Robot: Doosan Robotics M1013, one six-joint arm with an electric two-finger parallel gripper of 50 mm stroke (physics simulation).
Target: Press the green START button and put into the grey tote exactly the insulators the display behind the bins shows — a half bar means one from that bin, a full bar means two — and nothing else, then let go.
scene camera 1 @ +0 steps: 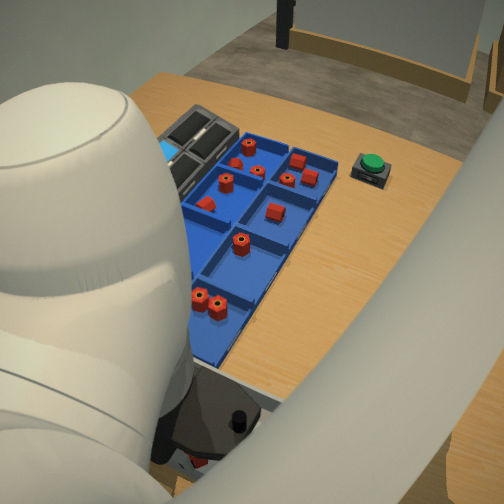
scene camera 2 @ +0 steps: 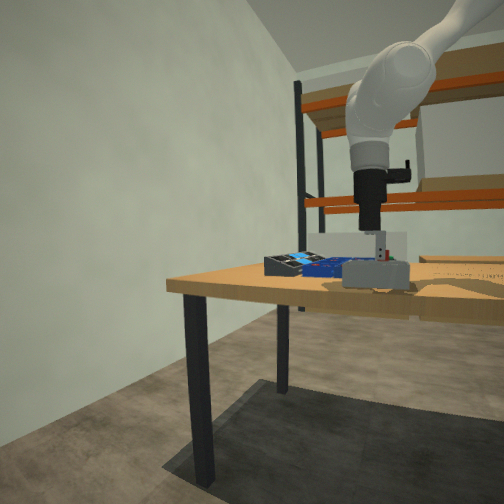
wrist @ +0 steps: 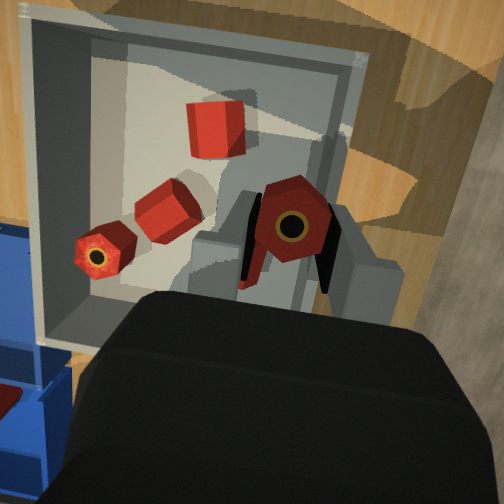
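My gripper [wrist: 292, 235] [scene camera 2: 383, 254] is shut on a red hexagonal insulator [wrist: 291, 225] and holds it over the right side of the grey tote [wrist: 190, 165], just above its rim. Three red insulators lie on the tote floor: one upper middle [wrist: 216, 129], one in the middle [wrist: 168, 210], one at lower left [wrist: 104, 249]. The blue bin tray [scene camera 1: 250, 220] holds several red insulators. The display [scene camera 1: 192, 145] behind the bins shows a lit blue cell [scene camera 1: 168, 149]. The green START button [scene camera 1: 372, 163] sits right of the bins.
My arm's large white links fill the left and lower right of scene camera 1 and hide most of the tote there. A shelf rack with orange beams [scene camera 2: 400, 200] stands behind the table. The table edge [scene camera 2: 300, 295] lies close to the tote.
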